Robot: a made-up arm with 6 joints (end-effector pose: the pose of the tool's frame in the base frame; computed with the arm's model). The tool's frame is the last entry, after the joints. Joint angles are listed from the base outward.
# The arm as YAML. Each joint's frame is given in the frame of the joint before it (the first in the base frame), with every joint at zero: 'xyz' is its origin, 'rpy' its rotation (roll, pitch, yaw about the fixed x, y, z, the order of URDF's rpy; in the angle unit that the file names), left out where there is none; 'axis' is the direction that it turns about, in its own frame. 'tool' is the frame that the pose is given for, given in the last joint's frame.
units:
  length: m
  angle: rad
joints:
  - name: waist
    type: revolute
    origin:
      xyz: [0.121, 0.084, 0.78]
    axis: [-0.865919, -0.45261, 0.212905]
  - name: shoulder
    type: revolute
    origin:
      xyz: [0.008, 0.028, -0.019]
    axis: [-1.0, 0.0, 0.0]
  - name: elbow
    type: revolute
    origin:
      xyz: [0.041, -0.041, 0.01]
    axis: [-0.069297, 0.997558, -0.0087]
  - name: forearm
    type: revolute
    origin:
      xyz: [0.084, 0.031, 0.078]
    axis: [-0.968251, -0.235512, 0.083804]
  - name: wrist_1
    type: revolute
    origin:
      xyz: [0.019, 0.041, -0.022]
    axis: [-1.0, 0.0, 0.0]
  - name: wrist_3
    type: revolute
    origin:
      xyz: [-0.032, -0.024, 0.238]
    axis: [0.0, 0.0, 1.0]
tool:
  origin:
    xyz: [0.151, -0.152, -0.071]
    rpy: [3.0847, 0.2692, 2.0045]
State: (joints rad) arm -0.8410 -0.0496 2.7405 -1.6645 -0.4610 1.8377
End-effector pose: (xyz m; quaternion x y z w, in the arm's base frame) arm -0.0831 0.1060 0.5466 -0.6705 -0.1333 -0.1116 0.7213
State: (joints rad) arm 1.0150 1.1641 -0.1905 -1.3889 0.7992 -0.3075
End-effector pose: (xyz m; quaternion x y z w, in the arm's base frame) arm 0.2035 0.3975 0.9355 0.4095 0.4712 -0.4322 0.6507
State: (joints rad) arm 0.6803 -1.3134 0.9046 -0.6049 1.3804 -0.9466
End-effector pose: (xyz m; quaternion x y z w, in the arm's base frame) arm 0.4842 0.0717 0.9793 0.4815 0.8000 -0.3373 0.1197
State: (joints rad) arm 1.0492 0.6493 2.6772 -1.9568 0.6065 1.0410
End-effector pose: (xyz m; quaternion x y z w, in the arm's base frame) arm 0.0141 -0.2143 0.8470 -0.9647 -0.2501 -0.0427 0.0706
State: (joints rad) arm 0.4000 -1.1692 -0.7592 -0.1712 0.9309 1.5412
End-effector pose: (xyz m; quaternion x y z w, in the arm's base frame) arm 0.2150 0.0913 1.1087 -0.0079 0.8910 0.0478 0.4514
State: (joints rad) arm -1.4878 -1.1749 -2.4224 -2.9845 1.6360 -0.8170
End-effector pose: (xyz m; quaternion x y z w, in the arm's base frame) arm -0.0429 0.2137 0.5605 0.6324 -0.3219 0.7003 0.0776
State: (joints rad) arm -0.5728 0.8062 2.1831 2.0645 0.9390 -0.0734
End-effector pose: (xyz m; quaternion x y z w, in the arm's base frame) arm -0.0184 0.2737 0.6813 -0.7454 0.5882 -0.2707 0.1584
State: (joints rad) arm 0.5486 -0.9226 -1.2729 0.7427 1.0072 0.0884
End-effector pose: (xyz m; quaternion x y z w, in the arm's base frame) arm -0.0344 0.1361 1.0471 0.7415 0.1904 -0.1850 0.6162
